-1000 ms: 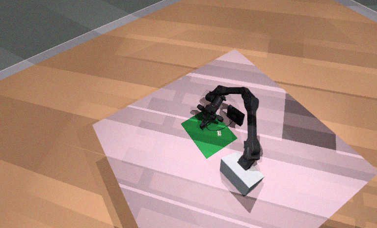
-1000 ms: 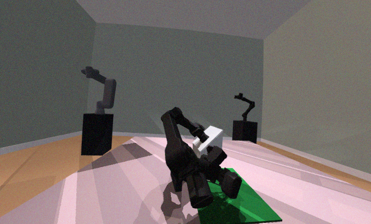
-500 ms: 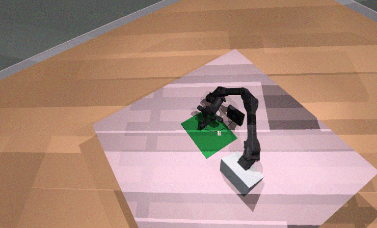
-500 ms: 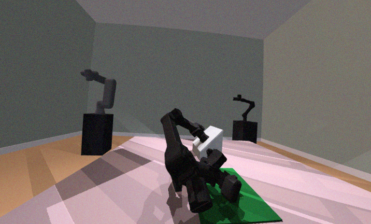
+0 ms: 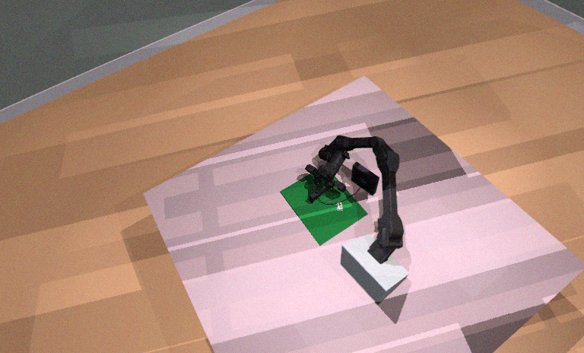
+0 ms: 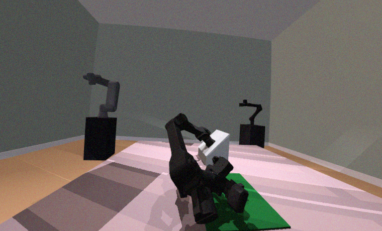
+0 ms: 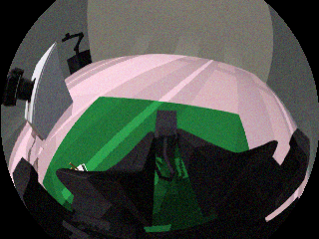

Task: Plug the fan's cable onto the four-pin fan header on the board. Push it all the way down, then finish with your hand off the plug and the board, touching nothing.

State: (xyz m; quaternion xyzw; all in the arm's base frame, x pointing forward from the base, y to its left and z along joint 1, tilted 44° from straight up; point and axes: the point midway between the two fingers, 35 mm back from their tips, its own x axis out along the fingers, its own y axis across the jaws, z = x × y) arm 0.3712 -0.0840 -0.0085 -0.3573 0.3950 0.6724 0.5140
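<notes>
Now: the green board 3 cm behind my gripper tip, 2 cm to the right of it and 6 cm below it. Also, from my gripper tip: four-pin header 9 cm behind, 5 cm to the right, 4 cm below; then black plug 1 cm to the left, 1 cm below; then black fan 9 cm behind, 19 cm to the right, 2 cm above.
</notes>
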